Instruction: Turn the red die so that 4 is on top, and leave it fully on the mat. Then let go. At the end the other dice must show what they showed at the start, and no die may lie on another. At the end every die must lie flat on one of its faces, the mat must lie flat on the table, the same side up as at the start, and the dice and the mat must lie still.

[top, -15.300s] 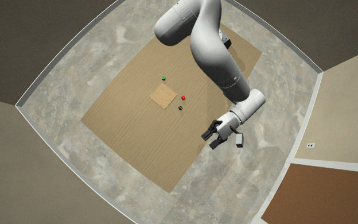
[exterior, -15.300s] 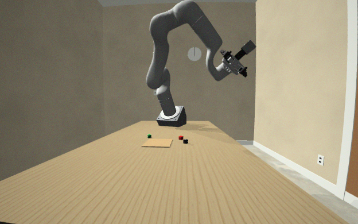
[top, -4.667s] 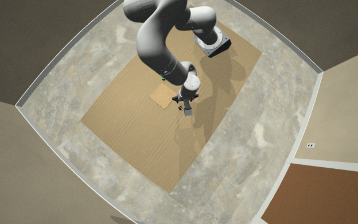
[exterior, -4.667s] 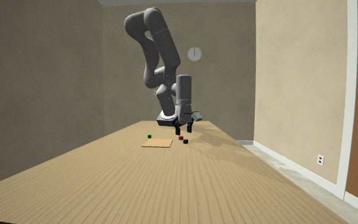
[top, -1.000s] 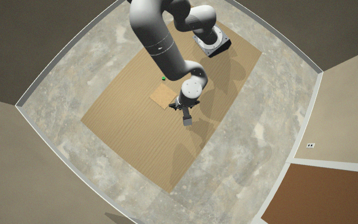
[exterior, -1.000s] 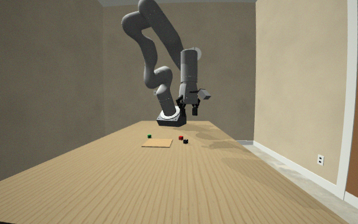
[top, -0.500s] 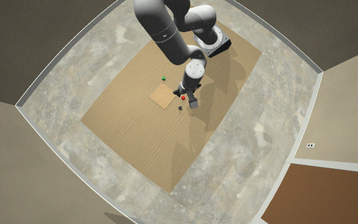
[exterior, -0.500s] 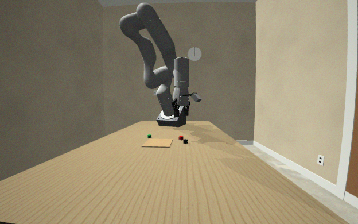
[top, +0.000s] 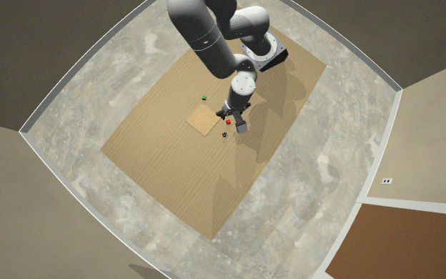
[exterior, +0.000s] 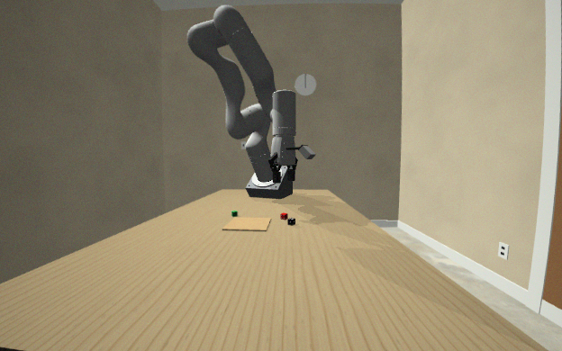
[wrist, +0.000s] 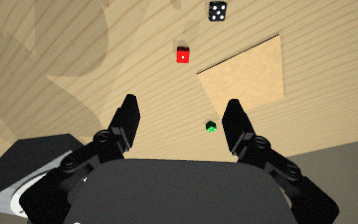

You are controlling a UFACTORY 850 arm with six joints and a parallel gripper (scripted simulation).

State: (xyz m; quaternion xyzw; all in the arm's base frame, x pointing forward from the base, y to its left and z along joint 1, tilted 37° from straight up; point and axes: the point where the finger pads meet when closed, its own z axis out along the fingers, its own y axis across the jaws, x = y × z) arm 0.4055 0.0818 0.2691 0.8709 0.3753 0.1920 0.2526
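Now: the red die 140 mm below my hand. The rest, counted from my hand: black die (140 mm below, 70 mm ahead, 10 mm to the left); green die (180 mm to the right, 140 mm below, 80 mm behind); tan mat (150 mm below, 140 mm to the right, 40 mm ahead).
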